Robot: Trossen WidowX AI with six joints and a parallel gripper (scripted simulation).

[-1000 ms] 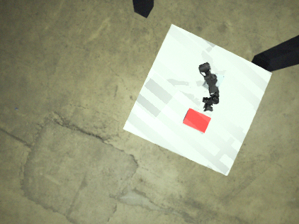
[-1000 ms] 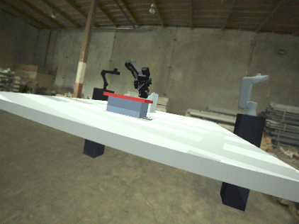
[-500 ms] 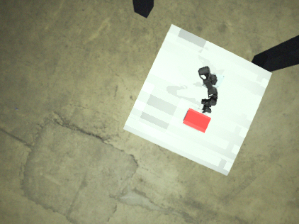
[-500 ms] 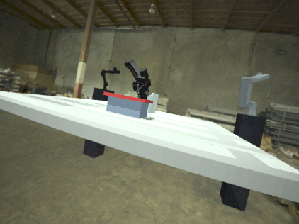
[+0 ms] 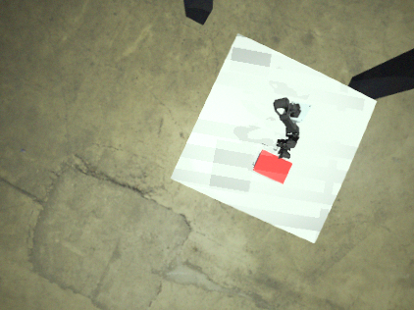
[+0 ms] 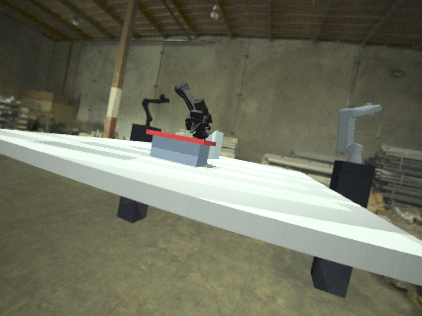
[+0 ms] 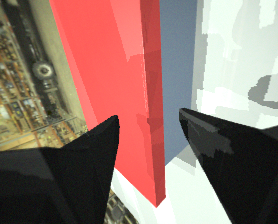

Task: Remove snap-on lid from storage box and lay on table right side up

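Right now the red lid is 90 mm ahead of my gripper tip, 10 mm to the left of it and 10 mm below it. Also, from my gripper tip: storage box 90 mm ahead, 10 mm to the left, 60 mm below.
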